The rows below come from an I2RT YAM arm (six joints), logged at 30 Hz.
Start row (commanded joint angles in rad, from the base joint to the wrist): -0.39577, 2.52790, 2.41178, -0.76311, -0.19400, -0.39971
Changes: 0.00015, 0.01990, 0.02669, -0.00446, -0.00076, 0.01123; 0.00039, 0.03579, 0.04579, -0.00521, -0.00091, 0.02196; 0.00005, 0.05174, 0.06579, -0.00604, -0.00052, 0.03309; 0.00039, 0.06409, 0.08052, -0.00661, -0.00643, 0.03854; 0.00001, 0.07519, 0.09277, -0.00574, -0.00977, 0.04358; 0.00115, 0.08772, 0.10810, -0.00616, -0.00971, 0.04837; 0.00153, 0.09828, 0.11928, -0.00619, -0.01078, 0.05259; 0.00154, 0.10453, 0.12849, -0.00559, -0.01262, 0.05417; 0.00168, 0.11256, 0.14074, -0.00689, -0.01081, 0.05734; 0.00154, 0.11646, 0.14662, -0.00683, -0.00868, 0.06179; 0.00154, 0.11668, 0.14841, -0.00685, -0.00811, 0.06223; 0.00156, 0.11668, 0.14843, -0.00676, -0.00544, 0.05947; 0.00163, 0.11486, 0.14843, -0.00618, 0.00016, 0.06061; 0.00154, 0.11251, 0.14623, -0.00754, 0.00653, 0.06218
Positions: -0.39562, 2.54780, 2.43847, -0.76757, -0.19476, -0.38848; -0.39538, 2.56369, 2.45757, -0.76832, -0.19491, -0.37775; -0.39572, 2.57964, 2.47757, -0.76915, -0.19452, -0.36662; -0.39538, 2.59199, 2.49230, -0.76972, -0.20043, -0.36117; -0.39576, 2.60309, 2.50455, -0.76885, -0.20377, -0.35613; -0.39462, 2.61562, 2.51988, -0.76927, -0.20371, -0.35134; -0.39424, 2.62618, 2.53106, -0.76930, -0.20478, -0.34712; -0.39423, 2.63243, 2.54027, -0.76870, -0.20662, -0.34554; -0.39409, 2.64046, 2.55252, -0.77000, -0.20481, -0.34237; -0.39423, 2.64436, 2.55840, -0.76994, -0.20268, -0.33792; -0.39423, 2.64458, 2.56019, -0.76996, -0.20211, -0.33748; -0.39421, 2.64458, 2.56021, -0.76987, -0.19944, -0.34024; -0.39414, 2.64276, 2.56021, -0.76929, -0.19384, -0.33910; -0.39423, 2.64041, 2.55801, -0.77065, -0.18747, -0.33753
